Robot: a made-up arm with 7 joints. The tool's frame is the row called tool.
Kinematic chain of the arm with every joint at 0, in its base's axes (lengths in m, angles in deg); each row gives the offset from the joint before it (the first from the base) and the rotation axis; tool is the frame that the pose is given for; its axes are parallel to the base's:
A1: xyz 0 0.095 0 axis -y
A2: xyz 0 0.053 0 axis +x
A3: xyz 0 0 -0.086 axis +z
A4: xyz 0 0 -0.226 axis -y
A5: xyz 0 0 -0.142 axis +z
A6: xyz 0 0 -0.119 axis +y
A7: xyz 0 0 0 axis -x
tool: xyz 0 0 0
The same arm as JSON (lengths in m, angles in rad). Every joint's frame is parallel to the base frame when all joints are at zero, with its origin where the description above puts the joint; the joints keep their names.
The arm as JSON. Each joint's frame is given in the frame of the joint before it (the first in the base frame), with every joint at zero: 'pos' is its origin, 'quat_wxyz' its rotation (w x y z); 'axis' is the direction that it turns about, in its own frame. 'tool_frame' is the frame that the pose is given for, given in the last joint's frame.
{
  "length_unit": "m",
  "angle_unit": "rad",
  "joints": [
    {
      "joint": "A1",
      "pos": [
        0.0,
        0.095,
        0.0
      ],
      "quat_wxyz": [
        1.0,
        0.0,
        0.0,
        0.0
      ],
      "axis": "-y"
    },
    {
      "joint": "A2",
      "pos": [
        0.0,
        0.053,
        0.0
      ],
      "quat_wxyz": [
        1.0,
        0.0,
        0.0,
        0.0
      ],
      "axis": "+x"
    },
    {
      "joint": "A3",
      "pos": [
        0.0,
        0.0,
        -0.086
      ],
      "quat_wxyz": [
        1.0,
        0.0,
        0.0,
        0.0
      ],
      "axis": "+z"
    },
    {
      "joint": "A4",
      "pos": [
        0.0,
        0.0,
        -0.226
      ],
      "quat_wxyz": [
        1.0,
        0.0,
        0.0,
        0.0
      ],
      "axis": "-y"
    },
    {
      "joint": "A5",
      "pos": [
        0.0,
        0.0,
        -0.142
      ],
      "quat_wxyz": [
        1.0,
        0.0,
        0.0,
        0.0
      ],
      "axis": "+z"
    },
    {
      "joint": "A6",
      "pos": [
        0.0,
        0.0,
        -0.119
      ],
      "quat_wxyz": [
        1.0,
        0.0,
        0.0,
        0.0
      ],
      "axis": "+y"
    },
    {
      "joint": "A7",
      "pos": [
        0.0,
        0.0,
        0.0
      ],
      "quat_wxyz": [
        1.0,
        0.0,
        0.0,
        0.0
      ],
      "axis": "-x"
    }
  ],
  "tool_frame": {
    "pos": [
      0.0,
      0.0,
      0.0
    ],
    "quat_wxyz": [
      1.0,
      0.0,
      0.0,
      0.0
    ]
  }
}

